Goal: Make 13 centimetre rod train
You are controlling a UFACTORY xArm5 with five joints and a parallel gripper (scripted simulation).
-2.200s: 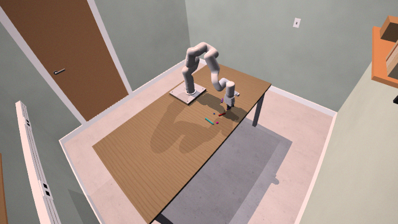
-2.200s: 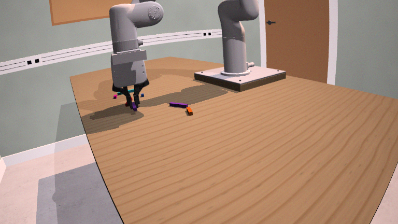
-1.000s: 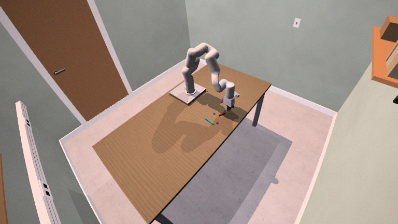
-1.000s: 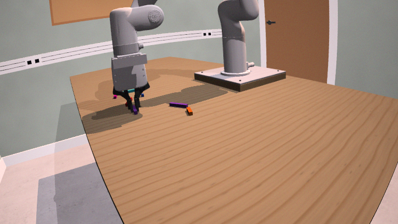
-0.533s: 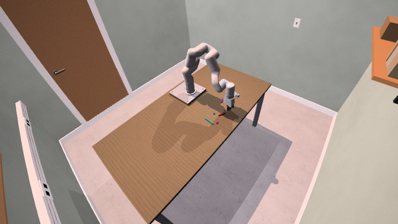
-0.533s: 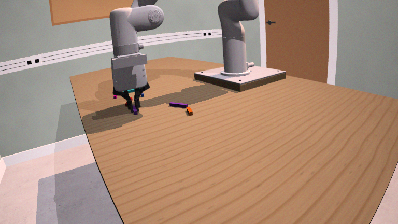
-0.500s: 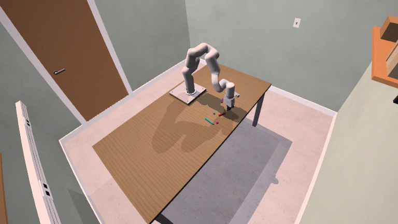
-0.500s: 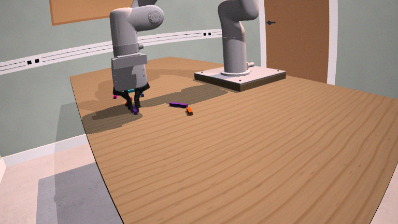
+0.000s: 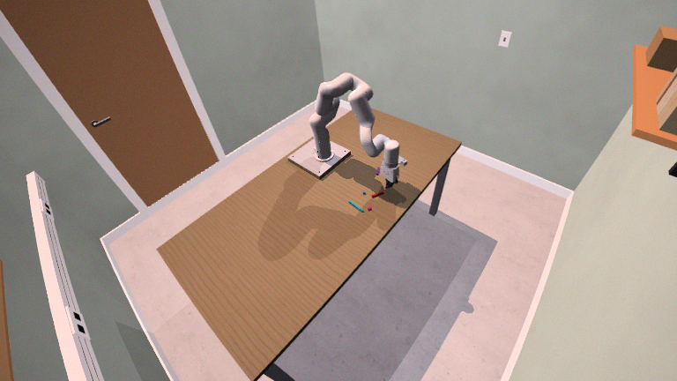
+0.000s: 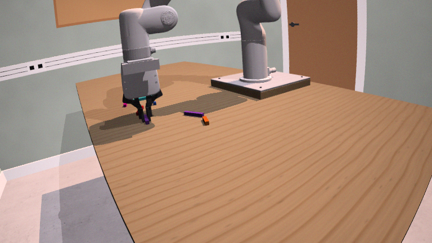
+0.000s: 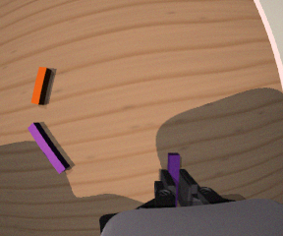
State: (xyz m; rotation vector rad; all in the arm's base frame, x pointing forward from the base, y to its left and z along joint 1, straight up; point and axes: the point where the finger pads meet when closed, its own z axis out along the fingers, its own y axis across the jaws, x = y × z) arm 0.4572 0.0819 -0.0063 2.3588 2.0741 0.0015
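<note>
Right now the red rod is 1 cm behind my hand, 10 cm to the right of it and 2 cm below it. The rest, counted from my hand: orange rod (13 cm behind, 12 cm to the left, 2 cm below); then magenta rod (3 cm ahead, 20 cm to the right, 2 cm below); then blue rod (7 cm behind, 14 cm to the right, 2 cm below).
</note>
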